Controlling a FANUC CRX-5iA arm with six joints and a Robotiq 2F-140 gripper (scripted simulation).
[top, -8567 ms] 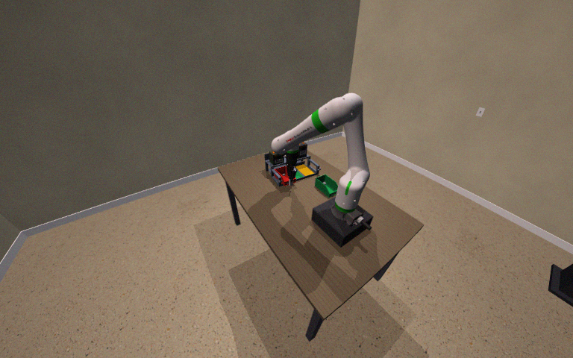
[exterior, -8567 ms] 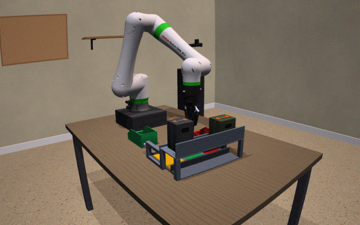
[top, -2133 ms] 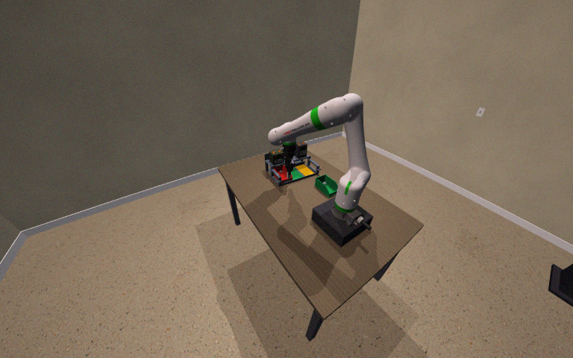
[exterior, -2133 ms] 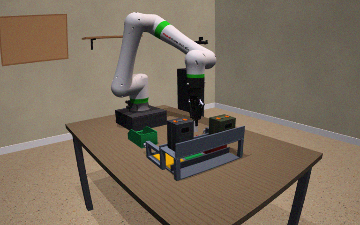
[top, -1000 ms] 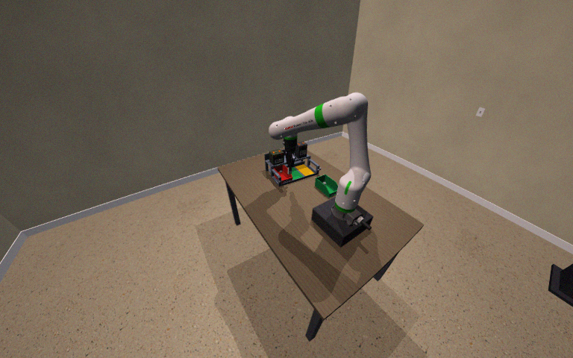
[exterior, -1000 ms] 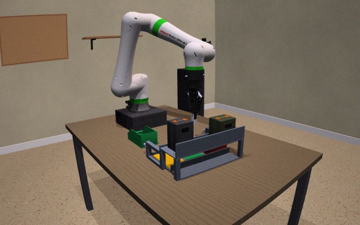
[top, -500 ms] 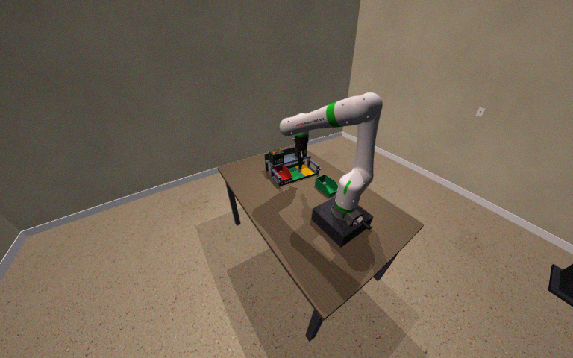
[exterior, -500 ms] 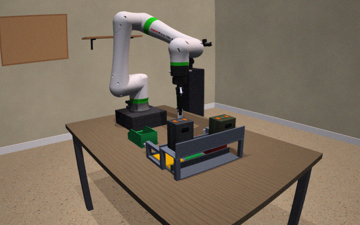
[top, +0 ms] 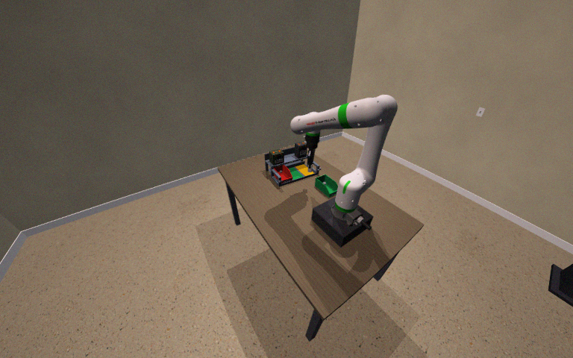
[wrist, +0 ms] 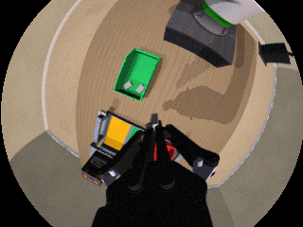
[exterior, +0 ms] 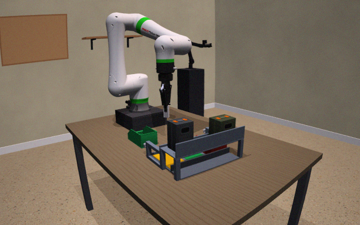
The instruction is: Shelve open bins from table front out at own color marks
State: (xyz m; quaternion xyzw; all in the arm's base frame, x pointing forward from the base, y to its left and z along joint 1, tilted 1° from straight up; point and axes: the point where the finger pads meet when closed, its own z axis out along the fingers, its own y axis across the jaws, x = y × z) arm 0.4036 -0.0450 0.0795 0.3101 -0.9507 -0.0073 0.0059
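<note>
Now: the green bin 14 cm below my hand, 11 cm to the right of it and 9 cm behind it. Round my hand: olive box: 31 cm ahead, 10 cm to the left, 3 cm below; then black box: 30 cm ahead, 13 cm to the right, 2 cm below; then red bin: 22 cm ahead, 14 cm below, 11 cm to the left.
</note>
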